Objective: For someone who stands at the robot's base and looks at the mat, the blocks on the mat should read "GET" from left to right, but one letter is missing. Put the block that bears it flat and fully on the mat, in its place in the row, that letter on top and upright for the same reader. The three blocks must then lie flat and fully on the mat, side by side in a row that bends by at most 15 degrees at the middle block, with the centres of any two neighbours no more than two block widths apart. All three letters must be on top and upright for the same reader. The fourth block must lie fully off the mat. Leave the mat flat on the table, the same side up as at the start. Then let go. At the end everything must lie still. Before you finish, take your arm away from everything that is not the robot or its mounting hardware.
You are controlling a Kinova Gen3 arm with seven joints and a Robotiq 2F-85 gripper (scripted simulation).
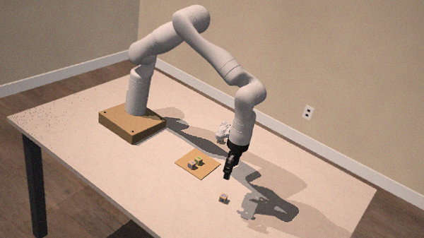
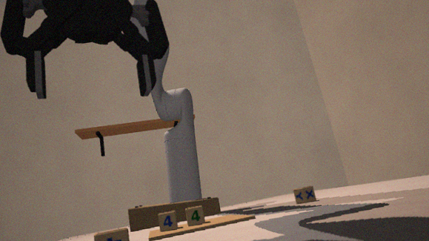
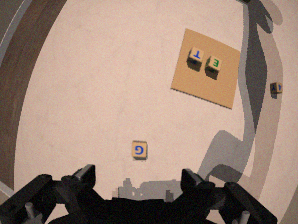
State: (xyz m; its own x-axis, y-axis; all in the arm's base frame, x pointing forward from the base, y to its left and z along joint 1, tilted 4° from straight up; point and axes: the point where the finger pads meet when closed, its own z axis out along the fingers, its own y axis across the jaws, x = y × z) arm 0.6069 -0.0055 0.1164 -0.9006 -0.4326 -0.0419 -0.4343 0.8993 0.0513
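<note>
My hand is 14 cm above the letter block. From my hand the other things lie so: mat (21 cm behind, 5 cm to the left, 15 cm below).
</note>
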